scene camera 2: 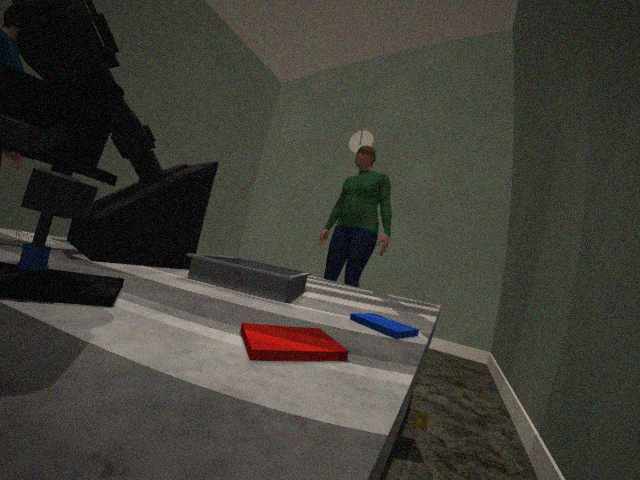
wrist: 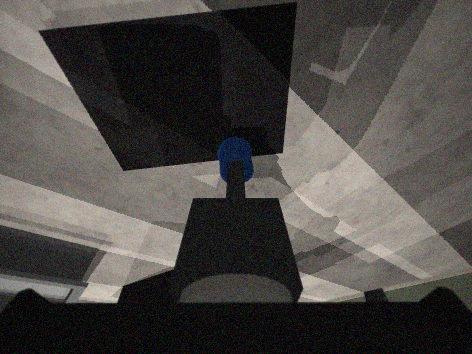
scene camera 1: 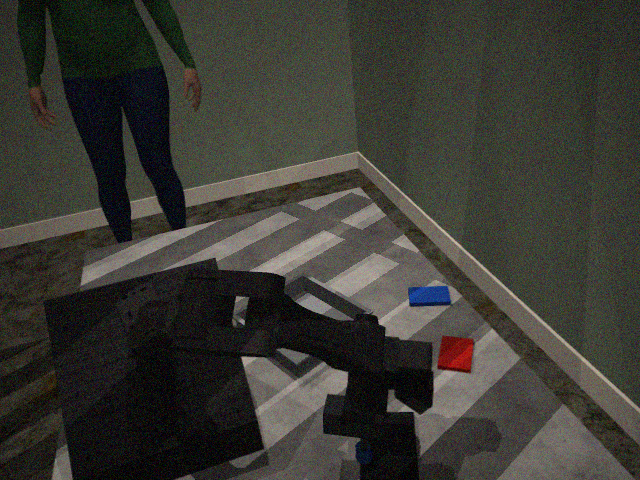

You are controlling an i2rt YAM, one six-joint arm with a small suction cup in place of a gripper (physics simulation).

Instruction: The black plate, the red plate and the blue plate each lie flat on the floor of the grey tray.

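Frame: origin at the arm's base, x left, y back, z up, level; metres.
Seen in the pictures: hand, tool point: (scene camera 2: 30, 274) (wrist: 235, 148) (scene camera 1: 363, 461); arm's base, link origin: (scene camera 2: 154, 181).
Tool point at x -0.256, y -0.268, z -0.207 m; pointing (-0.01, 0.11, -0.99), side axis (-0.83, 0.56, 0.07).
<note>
Pixels of each thing's middle, then the offset from my tool point to it.
- black plate, body centre: (wrist: 190, 103) (scene camera 2: 46, 282) (scene camera 1: 388, 445) dx +0.004, dy -0.053, dz +0.004 m
- red plate, body centre: (scene camera 2: 291, 341) (scene camera 1: 455, 353) dx +0.134, dy -0.292, dz +0.003 m
- blue plate, body centre: (scene camera 2: 383, 324) (scene camera 1: 429, 296) dx +0.329, dy -0.358, dz +0.003 m
- grey tray, body centre: (scene camera 1: 301, 321) (scene camera 2: 257, 275) dx +0.383, dy -0.046, dz +0.023 m
The black plate (scene camera 1: 398, 452) (scene camera 2: 97, 290) (wrist: 164, 88) lies flat on the striped table top at the near side. My suction cup (scene camera 1: 363, 452) (wrist: 234, 154) is blue and sits down on the plate's edge, with the plate still resting on the table. The red plate (scene camera 1: 455, 353) (scene camera 2: 290, 342) and the blue plate (scene camera 1: 429, 295) (scene camera 2: 385, 325) lie flat on the table to the right, apart from each other. The grey tray (scene camera 1: 328, 296) (scene camera 2: 247, 280) stands behind the arm; in scene camera 1 the arm hides most of it.
The arm's dark base block (scene camera 1: 161, 381) (scene camera 2: 151, 219) stands at the left. A person in a green top (scene camera 1: 132, 119) (scene camera 2: 361, 219) stands by the wall beyond the table. The table edge (scene camera 2: 409, 400) drops off to the right.
</note>
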